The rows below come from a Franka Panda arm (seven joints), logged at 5 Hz.
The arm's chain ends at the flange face. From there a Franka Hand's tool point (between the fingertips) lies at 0.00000 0.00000 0.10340 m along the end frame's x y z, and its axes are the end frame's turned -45 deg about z.
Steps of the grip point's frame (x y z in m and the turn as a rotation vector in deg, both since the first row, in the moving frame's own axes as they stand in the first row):
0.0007, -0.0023, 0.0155, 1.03, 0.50, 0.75
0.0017, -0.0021, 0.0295, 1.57, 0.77, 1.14
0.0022, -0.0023, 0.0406, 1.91, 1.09, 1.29
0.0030, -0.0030, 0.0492, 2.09, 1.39, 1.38
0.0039, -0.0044, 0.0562, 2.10, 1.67, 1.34
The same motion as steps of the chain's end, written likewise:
-0.0005, -0.0002, 0.0155, 1.08, -0.37, 0.75
0.0007, 0.0003, 0.0295, 1.65, -0.57, 1.14
0.0009, 0.0007, 0.0407, 2.12, -0.58, 1.29
0.0008, 0.0002, 0.0493, 2.46, -0.49, 1.38
0.0001, -0.0011, 0.0563, 2.67, -0.30, 1.34

